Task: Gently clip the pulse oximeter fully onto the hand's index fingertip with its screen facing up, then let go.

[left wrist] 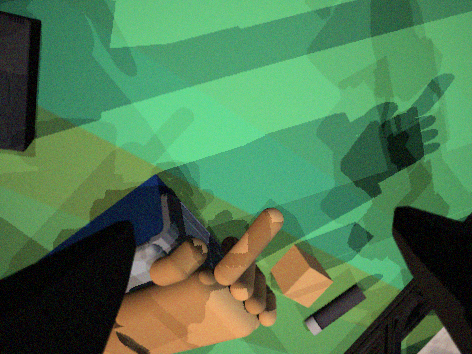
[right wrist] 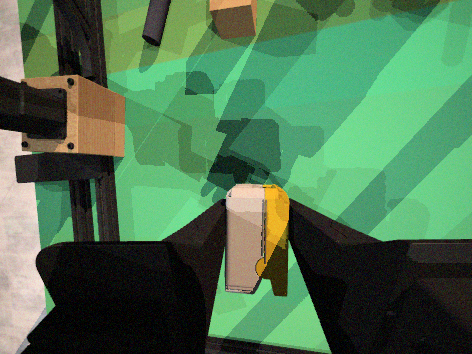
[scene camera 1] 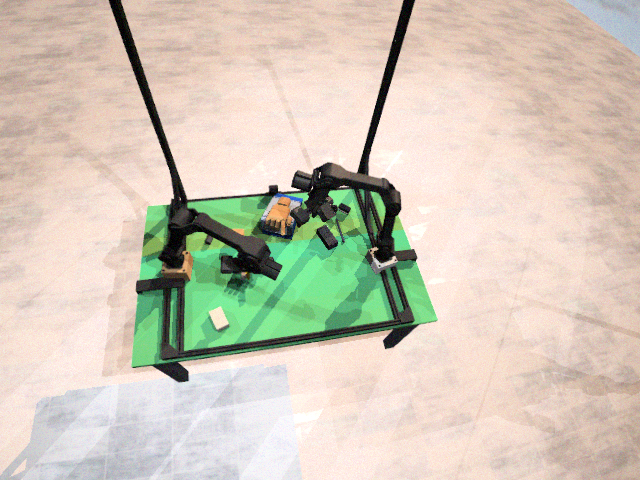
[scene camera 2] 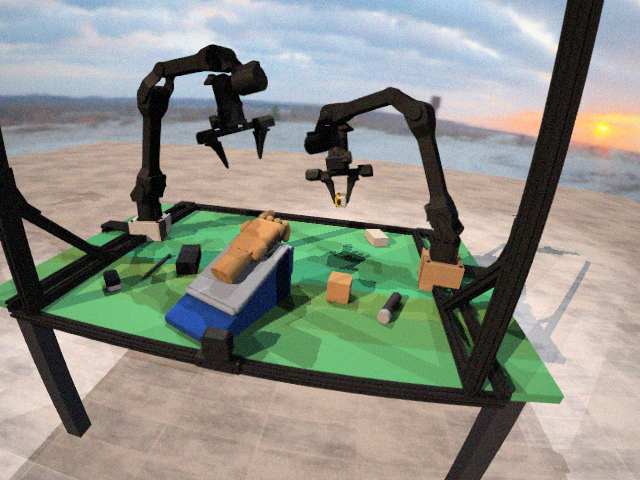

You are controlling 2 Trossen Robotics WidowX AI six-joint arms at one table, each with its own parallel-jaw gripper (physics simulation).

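Places are measured from the left arm's base along level axes (x back, y right, z up), in metres.
Pixels of known places: left gripper, between the fingertips: (left wrist: 264,227) (scene camera 1: 305,222) (scene camera 2: 244,163); right gripper, between the fingertips: (right wrist: 255,205) (scene camera 2: 341,203); left arm's base, origin of its link: (scene camera 1: 383,255) (scene camera 2: 149,217); right arm's base, origin of its link: (right wrist: 47,114) (scene camera 1: 175,261) (scene camera 2: 442,257).
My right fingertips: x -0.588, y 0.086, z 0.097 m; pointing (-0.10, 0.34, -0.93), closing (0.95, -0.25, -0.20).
Observation:
Ahead of a thing's pixels: the offset from my right fingertips to its top centre.
The pulse oximeter {dx -0.003, dy -0.015, dz +0.023 m} (scene camera 2: 340,200) (right wrist: 245,240), white on one half and yellow on the other, is between the fingers of my right gripper (scene camera 2: 341,202) (right wrist: 255,205). It is in the air, its halves side by side; its screen does not show. The tan hand (scene camera 1: 280,210) (scene camera 2: 253,242) (left wrist: 190,315) rests on a grey-topped blue wedge (scene camera 2: 186,315) (left wrist: 135,210). Its index finger (left wrist: 250,247) extends past the curled fingers, with a bare tip. My right gripper is apart from the hand, right of it in scene camera 2. My left gripper (scene camera 2: 243,161) (left wrist: 264,227) is open and empty above the hand's level.
An orange cube {dx +0.024, dy +0.238, dz -0.106 m} (scene camera 2: 339,288) (left wrist: 301,276) (right wrist: 233,19) and a dark cylinder {dx -0.083, dy +0.298, dz -0.129 m} (scene camera 2: 388,308) (left wrist: 335,310) lie right of the wedge in scene camera 2. A cream block {dx -0.148, dy -0.102, dz -0.126 m} (scene camera 1: 218,318) (scene camera 2: 376,237) lies farther back. A black box {dx +0.405, dy +0.106, dz -0.121 m} (scene camera 2: 188,259), a thin rod {dx +0.486, dy +0.133, dz -0.146 m} (scene camera 2: 156,266) and a small black item {dx +0.556, dy +0.234, dz -0.124 m} (scene camera 2: 111,280) lie left.

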